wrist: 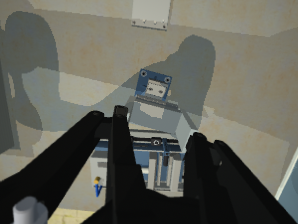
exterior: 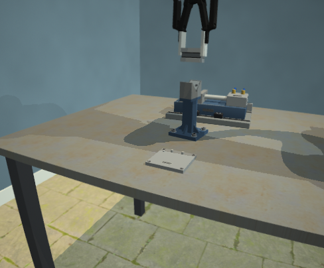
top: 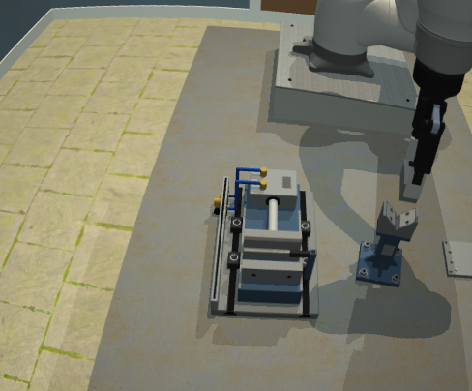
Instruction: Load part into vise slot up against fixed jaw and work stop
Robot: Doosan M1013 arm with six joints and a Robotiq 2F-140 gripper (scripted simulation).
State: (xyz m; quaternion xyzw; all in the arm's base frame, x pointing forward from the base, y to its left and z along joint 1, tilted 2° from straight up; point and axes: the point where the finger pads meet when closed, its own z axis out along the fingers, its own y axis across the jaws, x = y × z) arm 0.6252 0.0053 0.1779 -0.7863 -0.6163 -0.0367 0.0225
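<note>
The part is 3 cm below my hand and 1 cm to the left of it. Round my hand: work stop 17 cm to the right, 17 cm below, 4 cm ahead; then moving jaw 22 cm to the right, 18 cm below; then blue pedestal 20 cm below.
</note>
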